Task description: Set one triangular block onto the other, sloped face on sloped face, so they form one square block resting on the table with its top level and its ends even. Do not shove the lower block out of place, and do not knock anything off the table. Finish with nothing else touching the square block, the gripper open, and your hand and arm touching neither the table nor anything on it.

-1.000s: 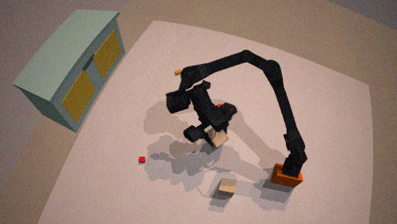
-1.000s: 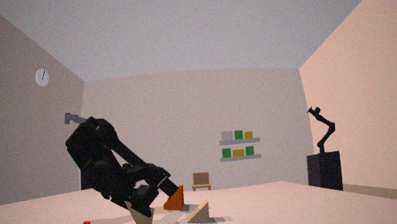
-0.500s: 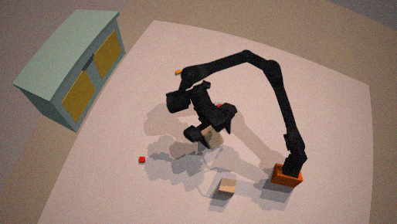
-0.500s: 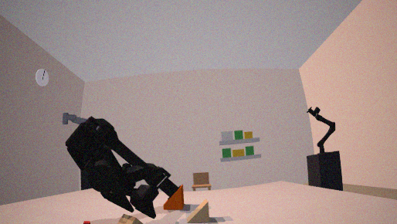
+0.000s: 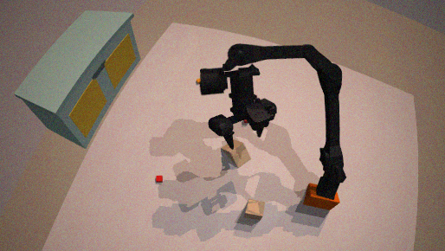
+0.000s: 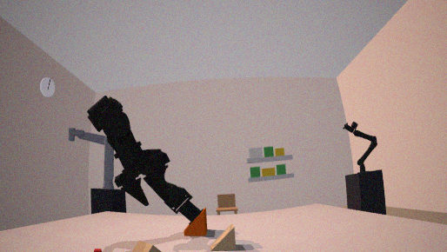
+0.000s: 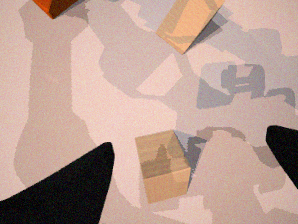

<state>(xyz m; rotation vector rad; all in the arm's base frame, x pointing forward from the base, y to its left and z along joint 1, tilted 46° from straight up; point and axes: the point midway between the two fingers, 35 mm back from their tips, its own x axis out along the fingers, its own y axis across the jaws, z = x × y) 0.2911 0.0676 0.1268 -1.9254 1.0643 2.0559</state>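
Right now my gripper tip is 15 cm to the left of the red cube, 13 cm above it and 5 cm short of it. The rest, counted from my gripper tip: small orange piece 28 cm ahead, 24 cm to the right, 13 cm below.
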